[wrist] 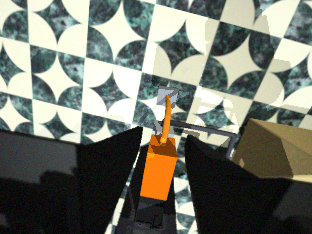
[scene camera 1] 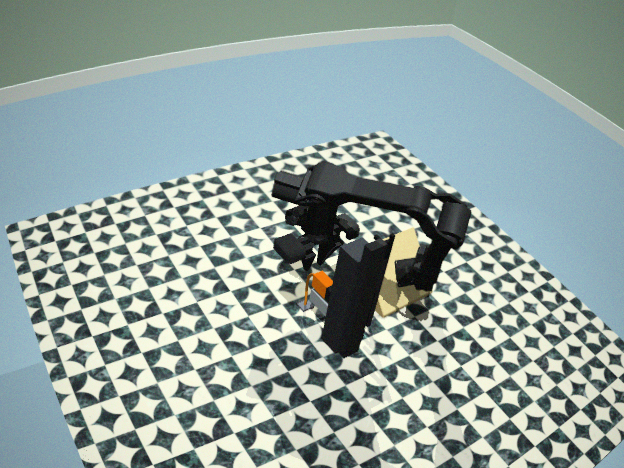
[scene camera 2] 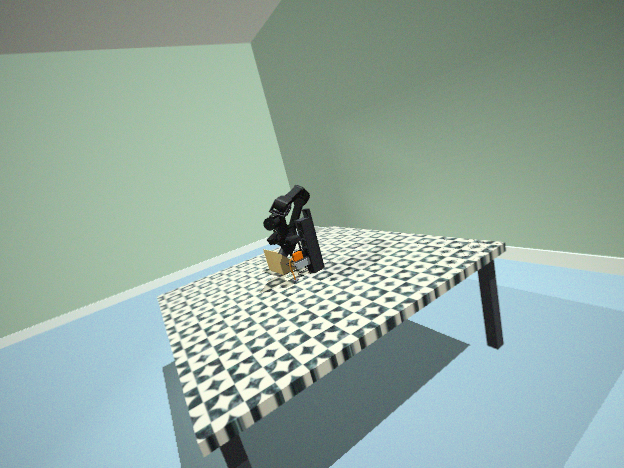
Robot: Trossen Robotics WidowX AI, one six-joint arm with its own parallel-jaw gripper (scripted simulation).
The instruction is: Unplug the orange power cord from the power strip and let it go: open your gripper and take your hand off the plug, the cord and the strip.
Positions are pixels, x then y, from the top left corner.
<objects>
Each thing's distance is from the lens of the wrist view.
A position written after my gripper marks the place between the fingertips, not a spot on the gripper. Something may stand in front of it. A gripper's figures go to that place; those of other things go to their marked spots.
my gripper (wrist: 164, 136): 0.11 m
orange plug (wrist: 160, 163): 0.12 m
</objects>
